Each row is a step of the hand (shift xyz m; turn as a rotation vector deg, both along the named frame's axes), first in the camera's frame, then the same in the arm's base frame.
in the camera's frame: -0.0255 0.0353 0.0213 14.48 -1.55 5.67
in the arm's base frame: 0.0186 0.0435 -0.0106 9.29 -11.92 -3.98
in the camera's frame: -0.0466 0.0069 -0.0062 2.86 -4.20 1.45
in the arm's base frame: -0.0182 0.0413 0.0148 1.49 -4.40 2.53
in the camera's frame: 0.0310 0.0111 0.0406 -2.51 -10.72 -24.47
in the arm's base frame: 0.0491 -0.0132 -0.0120 -25.59 -7.58 2.78
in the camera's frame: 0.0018 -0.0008 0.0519 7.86 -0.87 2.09
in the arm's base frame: 0.0492 0.0063 0.0152 4.11 -6.64 -2.43
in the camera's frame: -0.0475 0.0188 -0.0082 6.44 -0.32 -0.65
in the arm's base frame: -0.0184 0.0481 0.0048 1.21 -5.61 -3.02
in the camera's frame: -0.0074 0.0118 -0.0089 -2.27 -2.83 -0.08
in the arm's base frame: -0.0085 0.0111 -0.0088 -1.22 0.34 3.40
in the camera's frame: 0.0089 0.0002 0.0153 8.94 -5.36 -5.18
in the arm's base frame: 0.0170 -0.0048 0.0001 -3.18 -11.11 -1.40
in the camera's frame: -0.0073 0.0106 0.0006 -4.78 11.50 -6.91
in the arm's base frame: 0.0002 0.0118 -0.0051 -5.95 9.05 -9.26
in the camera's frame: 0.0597 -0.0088 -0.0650 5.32 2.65 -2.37
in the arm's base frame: -0.0453 -0.0645 -0.0407 -0.23 -3.35 -5.44
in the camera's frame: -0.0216 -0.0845 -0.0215 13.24 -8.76 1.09
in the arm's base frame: -0.0409 -0.0310 0.0737 3.40 -15.50 1.21
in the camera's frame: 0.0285 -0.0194 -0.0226 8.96 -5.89 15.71
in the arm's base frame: -0.0163 -0.0376 -0.0044 16.40 -8.09 5.24
